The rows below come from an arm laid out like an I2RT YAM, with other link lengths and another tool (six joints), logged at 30 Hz.
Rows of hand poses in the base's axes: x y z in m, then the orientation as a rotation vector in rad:
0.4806 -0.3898 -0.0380 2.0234 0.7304 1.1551
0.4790 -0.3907 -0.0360 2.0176 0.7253 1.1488
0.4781 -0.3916 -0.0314 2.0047 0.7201 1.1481
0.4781 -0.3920 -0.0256 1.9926 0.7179 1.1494
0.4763 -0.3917 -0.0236 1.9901 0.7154 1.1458
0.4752 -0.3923 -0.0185 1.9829 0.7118 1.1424
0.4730 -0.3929 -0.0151 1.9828 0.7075 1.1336
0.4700 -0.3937 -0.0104 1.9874 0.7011 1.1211
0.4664 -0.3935 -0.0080 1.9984 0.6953 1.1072
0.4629 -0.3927 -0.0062 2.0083 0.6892 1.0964
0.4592 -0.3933 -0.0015 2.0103 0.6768 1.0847
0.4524 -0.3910 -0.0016 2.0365 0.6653 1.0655
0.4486 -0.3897 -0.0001 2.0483 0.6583 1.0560
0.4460 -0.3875 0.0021 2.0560 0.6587 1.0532
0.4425 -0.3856 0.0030 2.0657 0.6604 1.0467
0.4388 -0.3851 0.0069 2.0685 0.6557 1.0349
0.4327 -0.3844 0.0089 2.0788 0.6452 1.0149
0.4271 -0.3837 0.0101 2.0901 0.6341 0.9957
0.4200 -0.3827 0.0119 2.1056 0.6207 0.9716
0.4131 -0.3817 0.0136 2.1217 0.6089 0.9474
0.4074 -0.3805 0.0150 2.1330 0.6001 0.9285
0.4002 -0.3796 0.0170 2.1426 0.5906 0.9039
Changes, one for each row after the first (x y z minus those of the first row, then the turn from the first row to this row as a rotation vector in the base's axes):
-0.0016 -0.0009 0.0020 -0.0068 -0.0016 -0.0067
-0.0025 -0.0018 0.0066 -0.0163 -0.0098 -0.0116
-0.0025 -0.0022 0.0124 -0.0246 -0.0175 -0.0134
-0.0043 -0.0019 0.0144 -0.0279 -0.0179 -0.0169
-0.0054 -0.0025 0.0195 -0.0346 -0.0212 -0.0214
-0.0076 -0.0031 0.0229 -0.0384 -0.0182 -0.0283
-0.0106 -0.0039 0.0276 -0.0401 -0.0116 -0.0379
-0.0142 -0.0037 0.0300 -0.0376 -0.0007 -0.0472
-0.0177 -0.0029 0.0318 -0.0342 0.0079 -0.0554
-0.0214 -0.0035 0.0365 -0.0363 0.0109 -0.0690
-0.0282 -0.0012 0.0364 -0.0233 0.0307 -0.0832
-0.0320 0.0001 0.0379 -0.0175 0.0395 -0.0911
-0.0346 0.0023 0.0401 -0.0129 0.0451 -0.0913
-0.0381 0.0042 0.0410 -0.0087 0.0540 -0.0920
-0.0418 0.0047 0.0449 -0.0113 0.0601 -0.1001
-0.0479 0.0054 0.0469 -0.0108 0.0724 -0.1149
-0.0535 0.0061 0.0481 -0.0089 0.0848 -0.1297
-0.0606 0.0071 0.0499 -0.0053 0.1012 -0.1476
-0.0675 0.0081 0.0516 -0.0013 0.1186 -0.1642
-0.0732 0.0093 0.0530 0.0008 0.1317 -0.1769
-0.0804 0.0102 0.0550 -0.0006 0.1469 -0.1927

